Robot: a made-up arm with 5 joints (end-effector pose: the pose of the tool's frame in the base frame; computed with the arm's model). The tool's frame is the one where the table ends. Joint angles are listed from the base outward.
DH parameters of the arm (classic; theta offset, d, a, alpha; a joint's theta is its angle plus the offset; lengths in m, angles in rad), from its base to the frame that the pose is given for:
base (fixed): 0 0 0.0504 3.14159
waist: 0 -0.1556 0.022 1.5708
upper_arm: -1.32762 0 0.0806 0
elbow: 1.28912 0 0.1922 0
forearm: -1.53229 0.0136 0 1.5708
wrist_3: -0.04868 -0.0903 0 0
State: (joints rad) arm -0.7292 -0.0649 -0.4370 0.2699 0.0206
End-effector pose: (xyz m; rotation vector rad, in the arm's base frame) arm 0.2568 0.2027 0.3546 0.6768 -1.7012 0.4975
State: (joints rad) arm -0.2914 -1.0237 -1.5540 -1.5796 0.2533
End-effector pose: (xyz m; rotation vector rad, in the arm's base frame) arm -0.1916 -0.0584 0.2325 -0.0243 0.5602 0.4831
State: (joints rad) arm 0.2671 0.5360 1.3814 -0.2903 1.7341
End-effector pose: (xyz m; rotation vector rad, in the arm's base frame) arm 0.0687 0.0091 -0.0604 0.0508 0.0343 1.4179
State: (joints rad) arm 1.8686 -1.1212 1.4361 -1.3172 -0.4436
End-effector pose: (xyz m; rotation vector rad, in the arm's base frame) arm 0.0066 -0.1890 0.2307 -1.7951 -2.1832 -0.7637
